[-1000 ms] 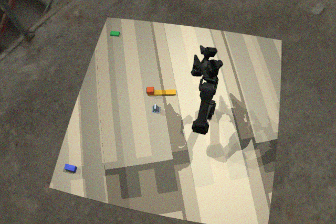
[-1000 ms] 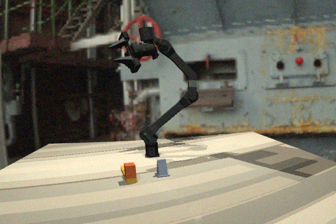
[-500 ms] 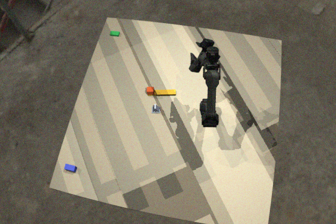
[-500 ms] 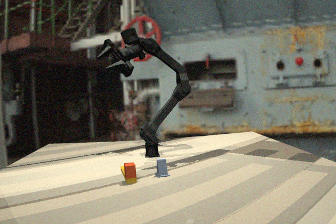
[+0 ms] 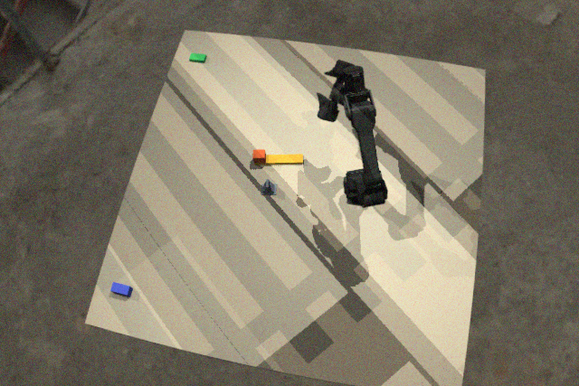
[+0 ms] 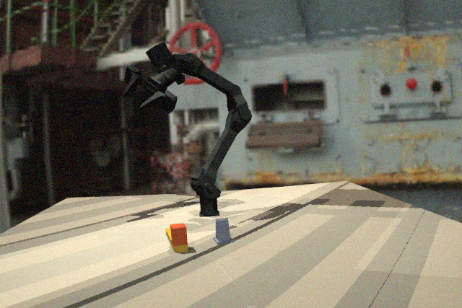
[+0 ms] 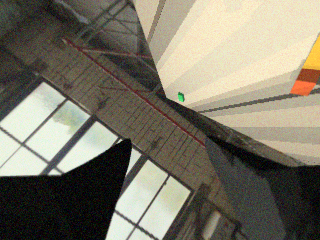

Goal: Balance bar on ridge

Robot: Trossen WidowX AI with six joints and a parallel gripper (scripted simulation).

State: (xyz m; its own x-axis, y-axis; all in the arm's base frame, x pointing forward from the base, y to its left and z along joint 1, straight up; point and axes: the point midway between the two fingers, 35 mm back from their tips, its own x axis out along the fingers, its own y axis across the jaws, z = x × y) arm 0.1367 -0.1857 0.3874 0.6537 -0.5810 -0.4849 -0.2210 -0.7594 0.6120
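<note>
Now: gripper tip 15 cm short of the small grey-blue ridge, 23 cm to the right of it and 31 cm above it. From my gripper tip the other things lie so: green block: 58 cm ahead, 29 cm to the right, 36 cm below; blue block: 58 cm ahead, 71 cm to the left, 35 cm below.
</note>
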